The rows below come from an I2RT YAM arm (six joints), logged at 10 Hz.
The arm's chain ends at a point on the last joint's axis. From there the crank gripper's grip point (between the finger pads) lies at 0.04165 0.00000 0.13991 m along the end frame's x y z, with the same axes.
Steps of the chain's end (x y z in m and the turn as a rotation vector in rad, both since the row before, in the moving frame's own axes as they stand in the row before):
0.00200 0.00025 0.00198 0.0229 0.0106 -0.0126
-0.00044 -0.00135 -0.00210 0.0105 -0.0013 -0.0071
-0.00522 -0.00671 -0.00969 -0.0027 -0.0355 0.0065
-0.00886 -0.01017 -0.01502 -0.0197 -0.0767 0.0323
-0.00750 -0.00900 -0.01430 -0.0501 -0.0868 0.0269
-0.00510 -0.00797 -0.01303 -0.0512 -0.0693 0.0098
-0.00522 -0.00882 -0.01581 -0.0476 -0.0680 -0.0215
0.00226 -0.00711 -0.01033 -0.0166 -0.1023 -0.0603
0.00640 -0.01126 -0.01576 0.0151 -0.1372 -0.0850
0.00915 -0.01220 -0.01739 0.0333 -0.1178 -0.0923
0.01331 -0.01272 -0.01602 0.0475 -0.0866 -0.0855
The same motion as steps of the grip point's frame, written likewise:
0.00346 -0.00348 0.00149 0.0229 0.0106 -0.0126
-0.00063 -0.00311 -0.00206 0.0105 -0.0013 -0.0071
-0.01021 -0.00608 -0.00830 -0.0027 -0.0355 0.0065
-0.01977 -0.00622 -0.01228 -0.0197 -0.0767 0.0323
-0.01989 -0.00096 -0.01142 -0.0501 -0.0868 0.0269
-0.01492 -0.00038 -0.01068 -0.0512 -0.0693 0.0098
-0.01476 -0.00289 -0.01344 -0.0476 -0.0680 -0.0215
-0.01224 -0.00683 -0.00681 -0.0166 -0.1023 -0.0603
-0.01334 -0.01612 -0.01143 0.0151 -0.1372 -0.0850
-0.00795 -0.01999 -0.01361 0.0333 -0.1178 -0.0923
0.00064 -0.02247 -0.01319 0.0475 -0.0866 -0.0855

